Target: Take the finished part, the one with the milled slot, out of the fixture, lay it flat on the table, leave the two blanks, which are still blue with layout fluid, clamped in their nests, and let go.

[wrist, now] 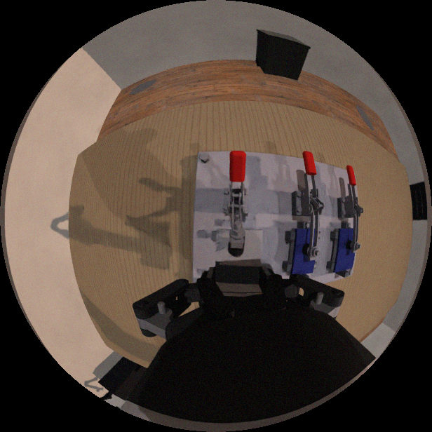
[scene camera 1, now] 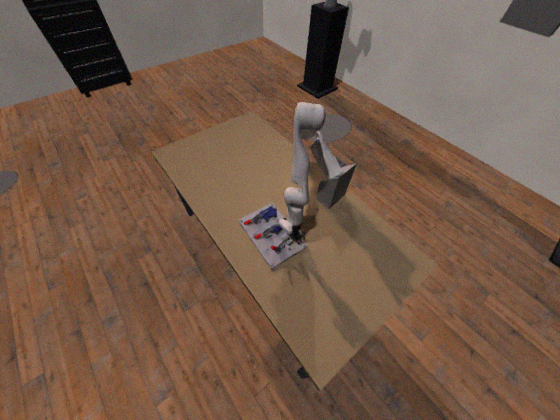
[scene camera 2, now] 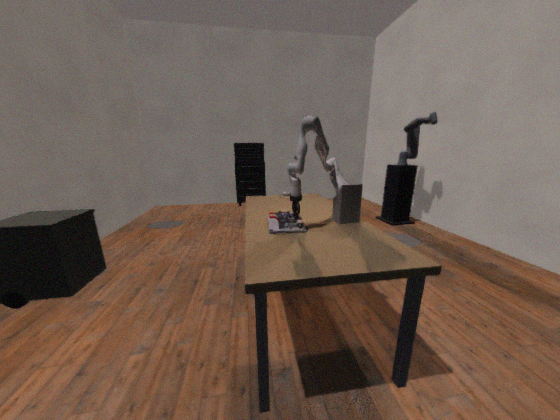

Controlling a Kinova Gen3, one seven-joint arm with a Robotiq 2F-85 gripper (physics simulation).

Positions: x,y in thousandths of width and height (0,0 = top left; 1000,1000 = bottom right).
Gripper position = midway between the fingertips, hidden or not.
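The wrist view contains the gripper (wrist: 547,633) and a fixture plate (wrist: 626,413), together with a blue blank (wrist: 696,612) and a blue blank (wrist: 795,596).
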